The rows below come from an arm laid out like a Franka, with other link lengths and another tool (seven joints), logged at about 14 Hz.
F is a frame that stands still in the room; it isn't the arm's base.
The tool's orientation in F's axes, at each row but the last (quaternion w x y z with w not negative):
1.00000, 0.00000, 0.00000, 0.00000
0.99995, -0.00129, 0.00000, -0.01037
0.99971, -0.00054, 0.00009, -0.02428
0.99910, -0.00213, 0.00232, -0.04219
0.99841, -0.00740, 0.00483, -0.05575
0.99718, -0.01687, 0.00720, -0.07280
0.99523, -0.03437, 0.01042, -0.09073
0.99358, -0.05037, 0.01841, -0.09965
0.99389, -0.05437, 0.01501, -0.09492
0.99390, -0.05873, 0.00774, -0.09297
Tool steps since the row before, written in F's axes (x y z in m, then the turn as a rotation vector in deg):
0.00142, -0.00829, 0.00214, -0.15, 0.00, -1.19
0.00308, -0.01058, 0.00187, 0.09, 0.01, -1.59
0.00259, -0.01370, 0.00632, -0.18, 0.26, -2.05
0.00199, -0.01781, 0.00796, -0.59, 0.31, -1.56
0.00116, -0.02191, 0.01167, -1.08, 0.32, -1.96
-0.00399, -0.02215, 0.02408, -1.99, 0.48, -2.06
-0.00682, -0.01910, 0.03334, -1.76, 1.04, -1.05
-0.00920, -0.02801, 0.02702, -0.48, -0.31, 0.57
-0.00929, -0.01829, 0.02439, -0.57, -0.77, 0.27
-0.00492, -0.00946, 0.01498, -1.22, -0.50, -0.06
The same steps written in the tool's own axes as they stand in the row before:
0.00142, -0.00829, 0.00214, -0.15, 0.00, -1.19
0.00330, -0.01052, 0.00184, 0.09, 0.02, -1.59
0.00325, -0.01356, 0.00631, -0.19, 0.25, -2.05
0.00345, -0.01761, 0.00790, -0.61, 0.27, -1.56
0.00349, -0.02182, 0.01137, -1.09, 0.23, -1.97
-0.00101, -0.02332, 0.02327, -2.01, 0.26, -2.08
-0.00373, -0.02231, 0.03180, -1.90, 0.78, -1.03
-0.00413, -0.03192, 0.02373, -0.42, -0.46, 0.51
-0.00611, -0.02230, 0.02194, -0.42, -0.89, 0.16
-0.00314, -0.01191, 0.01365, -1.11, -0.71, -0.15

